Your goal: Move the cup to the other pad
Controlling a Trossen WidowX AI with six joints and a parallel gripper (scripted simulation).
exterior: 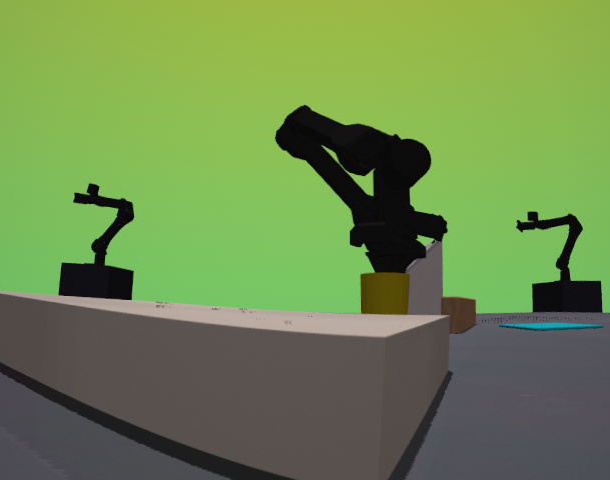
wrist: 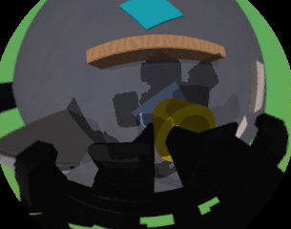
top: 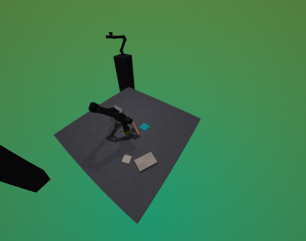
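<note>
Right now the pale blue pad is 2 cm ahead of my gripper tip, 2 cm to the right of it and 4 cm below it. From my gripper tip the other things lie so: cyan pad: 14 cm ahead, 17 cm to the left, 4 cm below; then yellow cup: 2 cm ahead, 2 cm to the right; then wooden bar: 8 cm ahead, 8 cm to the left, 3 cm below.
</note>
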